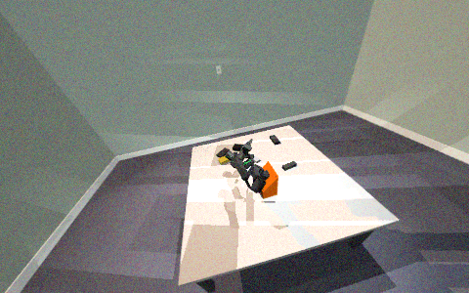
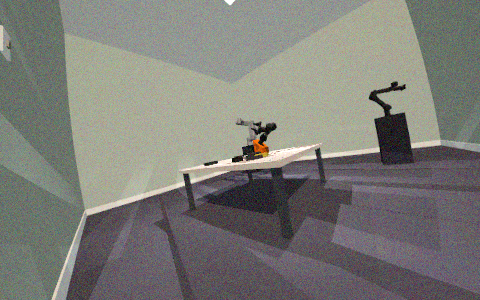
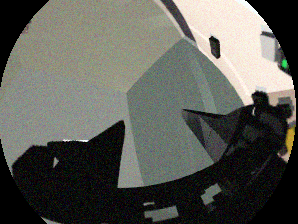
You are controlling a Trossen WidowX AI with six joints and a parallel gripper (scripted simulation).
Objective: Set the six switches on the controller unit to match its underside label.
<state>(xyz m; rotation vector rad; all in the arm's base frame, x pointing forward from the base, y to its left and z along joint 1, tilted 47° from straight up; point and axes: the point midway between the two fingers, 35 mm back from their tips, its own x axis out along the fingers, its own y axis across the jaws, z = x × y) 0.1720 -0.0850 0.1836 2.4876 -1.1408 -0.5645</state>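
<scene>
Now: gripper tip 170 mm short of the grey box, 60 mm to the left of it and 350 mm above it. The rest, counted from my gripper tip: yellow block 260 mm ahead, 250 mm to the left, 350 mm below.
</scene>
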